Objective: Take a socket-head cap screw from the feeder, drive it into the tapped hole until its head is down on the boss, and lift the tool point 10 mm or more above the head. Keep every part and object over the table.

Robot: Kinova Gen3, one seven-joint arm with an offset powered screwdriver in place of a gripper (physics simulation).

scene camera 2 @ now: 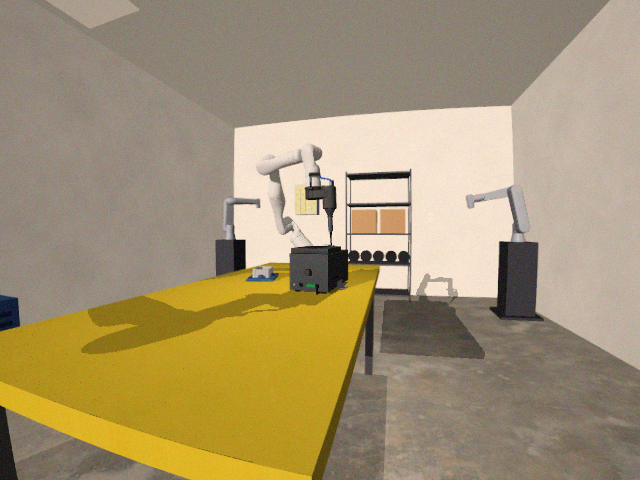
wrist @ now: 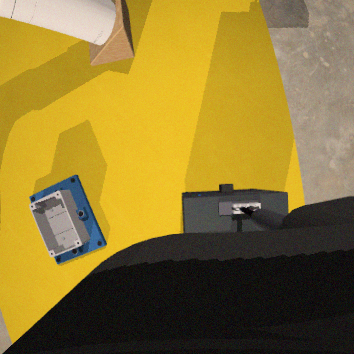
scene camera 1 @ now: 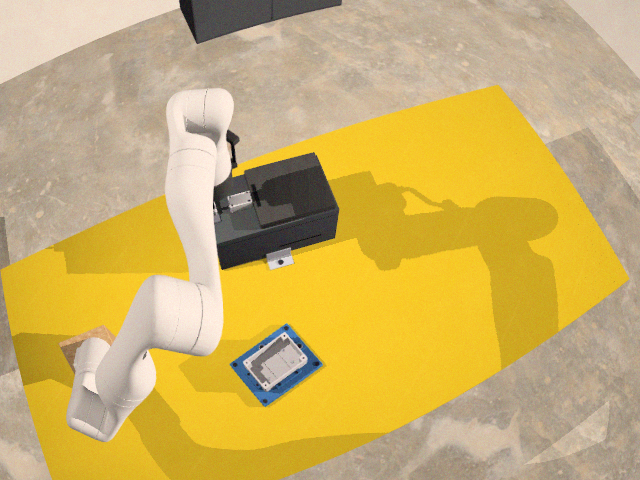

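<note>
The powered screwdriver (scene camera 2: pixel 330 242) (wrist: pixel 244 209) points straight down in scene camera 2, its tip at the feeder's top. In the wrist view the tip is over the feeder's bright pick-up plate. In scene camera 1 the arm hides the tip. The dark box-shaped feeder (scene camera 1: pixel 276 246) (scene camera 2: pixel 305 260) (wrist: pixel 197 215) stands on the yellow table (scene camera 1: pixel 413 310) (scene camera 2: pixel 222 382) (wrist: pixel 150 125). Contact with a screw, or a screw on the bit, is too small to tell. A grey open housing (scene camera 1: pixel 281 364) (scene camera 2: pixel 262 271) (wrist: pixel 61 222) with corner bosses sits on a blue plate (scene camera 1: pixel 306 368) (wrist: pixel 94 232). I cannot tell which hole is the tapped one.
A small silver bracket (scene camera 1: pixel 280 260) lies against the feeder's long side. A wooden block (scene camera 1: pixel 93 335) (wrist: pixel 112 49) is at the arm's base. The white arm (scene camera 1: pixel 193 222) (scene camera 2: pixel 276 191) reaches over the table to the feeder, which stands near a long table edge. A shelf rack (scene camera 2: pixel 379 204) stands behind.
</note>
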